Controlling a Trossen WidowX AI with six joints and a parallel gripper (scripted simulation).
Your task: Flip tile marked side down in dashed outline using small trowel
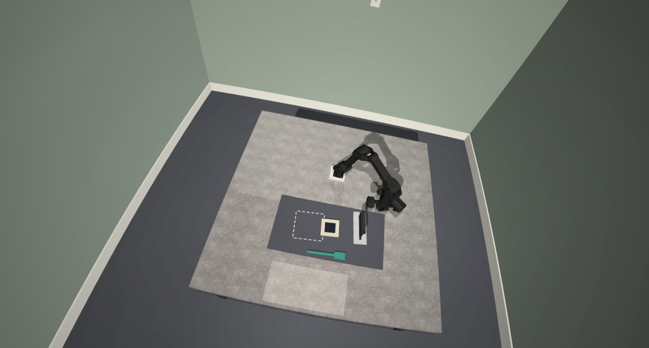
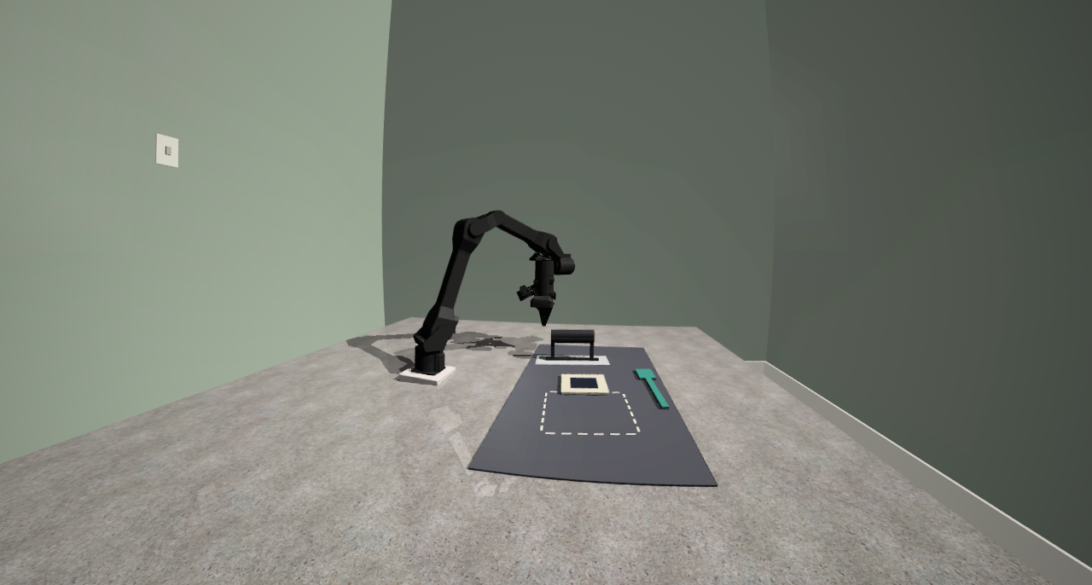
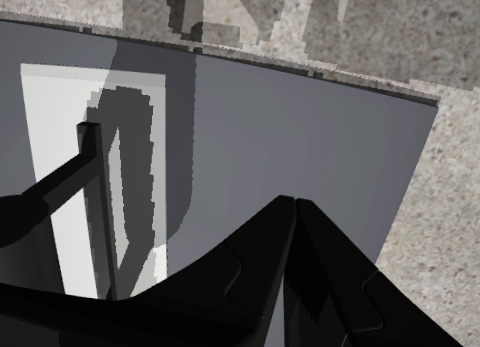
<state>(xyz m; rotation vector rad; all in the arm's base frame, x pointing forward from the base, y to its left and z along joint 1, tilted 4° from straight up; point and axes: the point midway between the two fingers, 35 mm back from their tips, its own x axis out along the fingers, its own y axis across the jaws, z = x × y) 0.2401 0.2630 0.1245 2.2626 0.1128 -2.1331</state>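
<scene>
My gripper tip is now 9 cm to the left of the white trowel, 7 cm short of it and 4 cm above it. The rest, counted from my gripper tip: dark mat 26 cm to the right, 15 cm ahead, 10 cm below; then teal trowel 29 cm ahead, 23 cm to the right, 7 cm below; then beige tile 26 cm to the right, 14 cm ahead, 7 cm below.
</scene>
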